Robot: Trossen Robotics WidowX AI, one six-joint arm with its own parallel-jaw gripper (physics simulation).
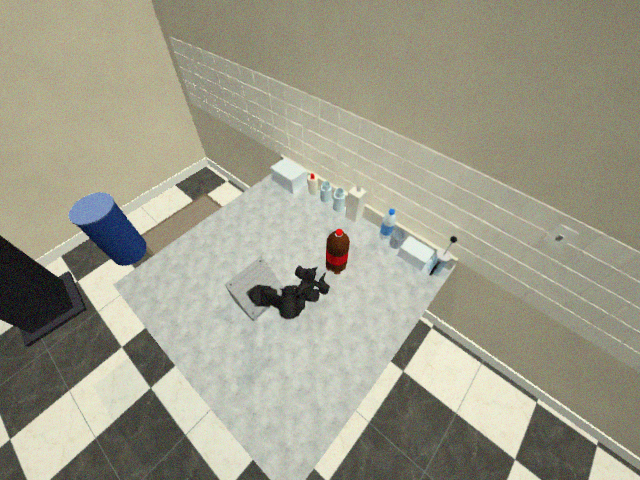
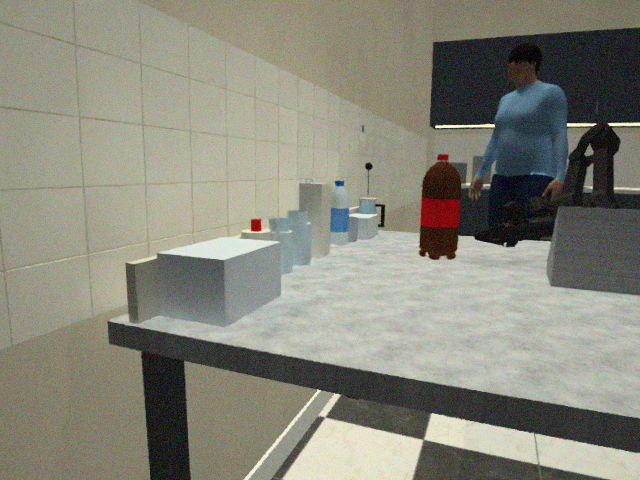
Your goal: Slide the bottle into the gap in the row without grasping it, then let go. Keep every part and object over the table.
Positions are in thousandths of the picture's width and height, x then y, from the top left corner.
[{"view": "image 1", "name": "white box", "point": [449,364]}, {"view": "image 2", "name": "my gripper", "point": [741,495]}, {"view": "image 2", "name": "tall white carton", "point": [491,411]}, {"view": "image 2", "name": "white box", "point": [340,589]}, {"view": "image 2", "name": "blue-capped bottle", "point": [530,411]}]
